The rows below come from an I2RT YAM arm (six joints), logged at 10 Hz.
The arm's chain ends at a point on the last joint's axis. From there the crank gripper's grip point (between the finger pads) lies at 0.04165 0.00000 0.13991 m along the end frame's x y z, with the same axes.
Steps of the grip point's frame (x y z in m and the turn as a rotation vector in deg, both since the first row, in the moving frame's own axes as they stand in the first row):
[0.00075 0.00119 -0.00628 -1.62 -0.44 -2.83]
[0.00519 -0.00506 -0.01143 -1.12 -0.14 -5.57]
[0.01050 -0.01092 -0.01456 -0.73 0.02 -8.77]
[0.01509 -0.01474 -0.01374 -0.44 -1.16 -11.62]
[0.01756 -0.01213 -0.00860 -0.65 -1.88 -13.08]
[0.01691 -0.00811 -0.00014 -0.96 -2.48 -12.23]
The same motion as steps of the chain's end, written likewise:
[0.00178 -0.00074 -0.00657 -1.62 -0.44 -2.83]
[0.00560 -0.00377 -0.01154 -1.12 -0.14 -5.57]
[0.01080 -0.00634 -0.01457 -0.73 0.02 -8.77]
[0.01866 -0.00771 -0.01458 -0.44 -1.16 -11.62]
[0.02303 -0.00481 -0.00992 -0.65 -1.88 -13.08]
[0.02365 -0.00227 -0.00185 -0.96 -2.48 -12.23]

